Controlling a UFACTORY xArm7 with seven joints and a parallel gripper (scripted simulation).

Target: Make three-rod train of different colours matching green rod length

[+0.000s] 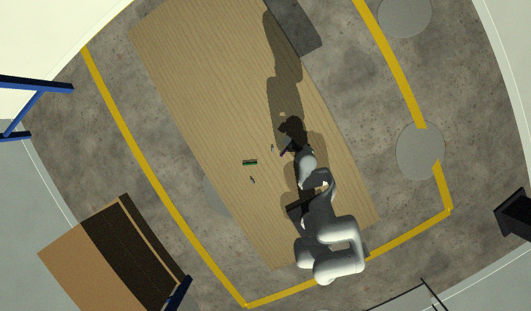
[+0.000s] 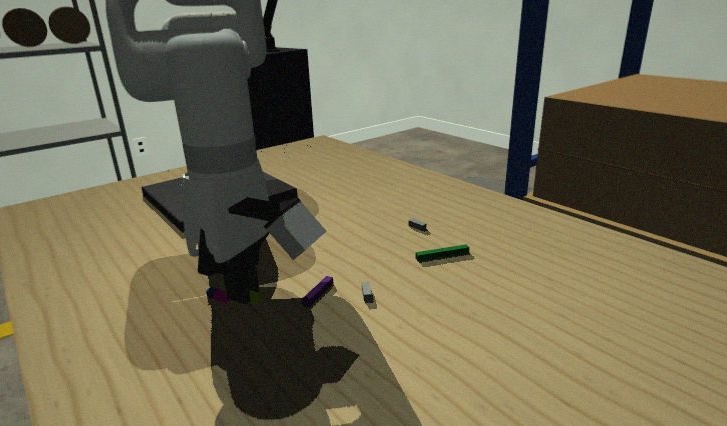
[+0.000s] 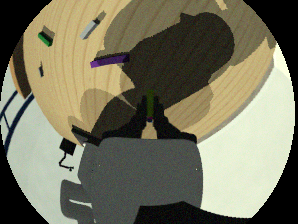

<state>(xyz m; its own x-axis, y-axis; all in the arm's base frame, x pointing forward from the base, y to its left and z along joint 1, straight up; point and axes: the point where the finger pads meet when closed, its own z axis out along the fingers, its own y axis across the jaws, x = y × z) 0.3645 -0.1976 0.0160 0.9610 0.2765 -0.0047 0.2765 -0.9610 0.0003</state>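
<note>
The lime rod lies 20 mm below my hand. Also, from my hand: magenta rod: 30 mm below, 30 mm behind, 10 mm to the right; then purple rod: 80 mm to the left, 50 mm ahead, 30 mm below; then blue rod: 50 mm behind, 30 mm below, 10 mm to the right.
</note>
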